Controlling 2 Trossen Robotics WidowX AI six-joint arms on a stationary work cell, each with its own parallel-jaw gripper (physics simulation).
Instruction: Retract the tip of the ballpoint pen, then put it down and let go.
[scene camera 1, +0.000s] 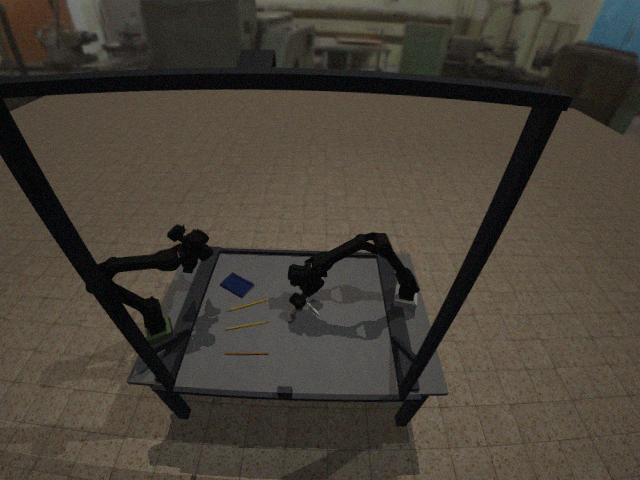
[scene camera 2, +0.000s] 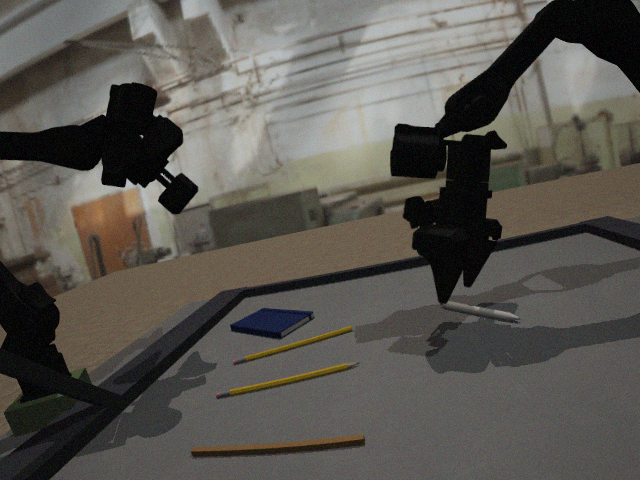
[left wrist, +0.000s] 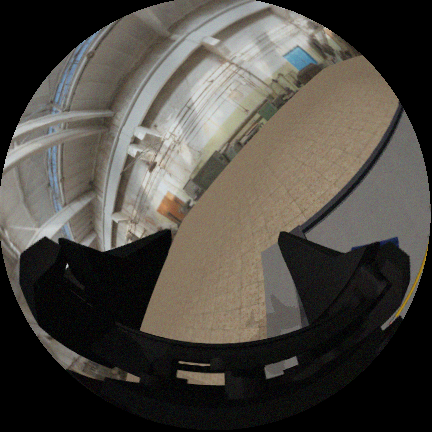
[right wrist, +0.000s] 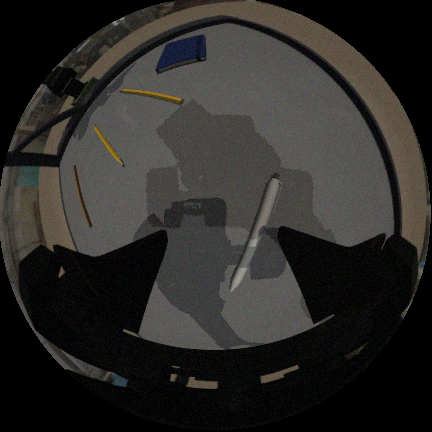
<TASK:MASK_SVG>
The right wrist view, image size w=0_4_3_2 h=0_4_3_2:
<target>right gripper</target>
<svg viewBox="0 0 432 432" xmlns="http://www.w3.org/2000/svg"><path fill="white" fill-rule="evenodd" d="M417 249L396 232L385 242L385 233L380 233L358 244L344 246L286 226L279 226L277 239L300 288L312 323L332 313L334 316L281 340L234 349L177 347L122 331L123 328L134 333L139 331L168 239L165 229L98 256L90 256L58 244L53 244L51 251L39 244L18 262L18 287L28 317L39 334L77 359L127 379L126 386L119 386L65 369L102 399L127 412L167 425L203 430L238 429L277 421L310 408L340 390L372 362L402 321L400 314L409 305L418 274ZM170 374L193 376L195 380L217 381L217 388L183 386L181 382L170 381ZM298 365L298 369L284 373L281 378L264 383L260 381L262 375ZM365 344L358 354L346 359L346 354Z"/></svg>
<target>white ballpoint pen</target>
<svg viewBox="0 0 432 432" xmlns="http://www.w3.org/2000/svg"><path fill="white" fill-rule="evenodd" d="M274 172L273 178L268 181L253 230L231 279L230 292L242 280L259 244L270 212L273 213L282 182L278 180L279 174Z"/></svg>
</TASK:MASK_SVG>
